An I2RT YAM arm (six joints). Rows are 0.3 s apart.
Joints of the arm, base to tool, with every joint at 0 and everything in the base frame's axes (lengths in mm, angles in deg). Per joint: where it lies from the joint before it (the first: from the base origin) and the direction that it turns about. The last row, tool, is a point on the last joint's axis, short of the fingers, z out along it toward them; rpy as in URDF.
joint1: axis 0 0 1 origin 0.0 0.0 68.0
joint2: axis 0 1 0 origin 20.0 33.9 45.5
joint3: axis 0 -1 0 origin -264.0 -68.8 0.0
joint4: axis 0 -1 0 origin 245.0 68.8 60.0
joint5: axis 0 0 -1 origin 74.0 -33.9 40.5
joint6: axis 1 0 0 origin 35.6 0.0 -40.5
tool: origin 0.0 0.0 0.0 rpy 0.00 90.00 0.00
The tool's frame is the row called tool.
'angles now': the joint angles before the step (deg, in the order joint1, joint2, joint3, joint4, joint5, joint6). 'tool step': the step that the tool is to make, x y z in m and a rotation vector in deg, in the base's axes. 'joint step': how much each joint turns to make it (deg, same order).
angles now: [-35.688, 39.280, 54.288, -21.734, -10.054, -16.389]
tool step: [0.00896, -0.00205, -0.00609, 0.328, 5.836, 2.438]
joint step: [1.157, 2.626, 1.375, -4.313, -0.755, -3.311]
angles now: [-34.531, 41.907, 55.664, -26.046, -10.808, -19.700]
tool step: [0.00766, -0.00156, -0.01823, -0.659, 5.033, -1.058]
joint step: [1.892, 0.857, -2.492, -0.876, 3.685, -2.525]
